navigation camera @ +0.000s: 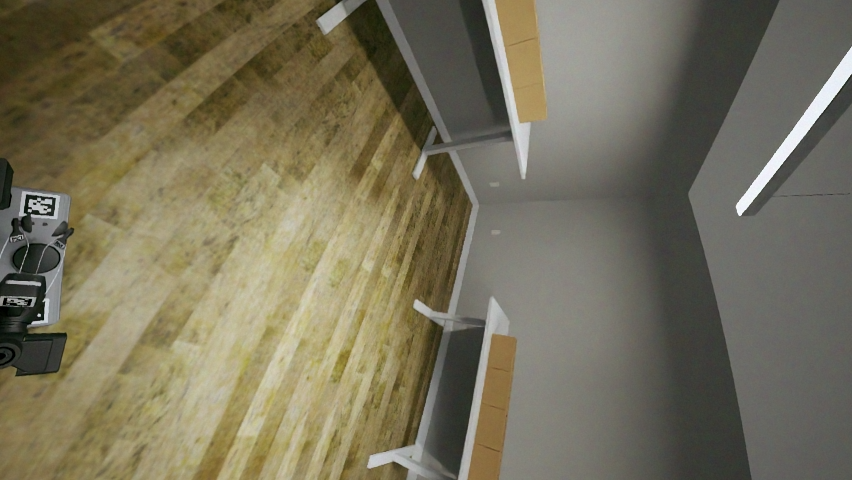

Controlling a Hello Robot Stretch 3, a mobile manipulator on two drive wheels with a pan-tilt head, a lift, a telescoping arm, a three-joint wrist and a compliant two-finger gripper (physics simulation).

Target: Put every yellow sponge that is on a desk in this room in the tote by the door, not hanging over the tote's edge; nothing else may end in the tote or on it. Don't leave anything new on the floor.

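Pixels of known places: gripper, fingertip midpoint: (47, 218); robot's base, link origin: (37, 255).
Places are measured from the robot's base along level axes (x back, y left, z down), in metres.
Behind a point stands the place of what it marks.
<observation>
My gripper (42, 228) {z -0.276, x -0.014, y 0.095 m} is at the left edge of the view, above the robot's grey base. Its two dark fingertips stand apart and the base shows between them; no object shows in the grip. Two white desks stand at the walls: one desk (523, 146) {z -0.950, x -1.948, y 0.896 m} at the upper middle, and another desk (498, 319) {z -0.720, x -2.253, y -0.478 m} at the lower middle. Both are seen nearly edge-on, so much of their tops is hidden. No yellow sponge and no tote show in this view.
A row of brown boxes (527, 62) {z -1.059, x -1.422, y 1.166 m} stands on the upper desk, and another row of brown boxes (496, 390) {z -0.817, x -1.878, y -0.901 m} on the lower one. The desks' white feet (424, 156) {z -0.025, x -2.050, y 0.997 m} (429, 311) {z -0.025, x -2.277, y -0.510 m} reach out over the wooden floor. The walls meet in a corner between the desks.
</observation>
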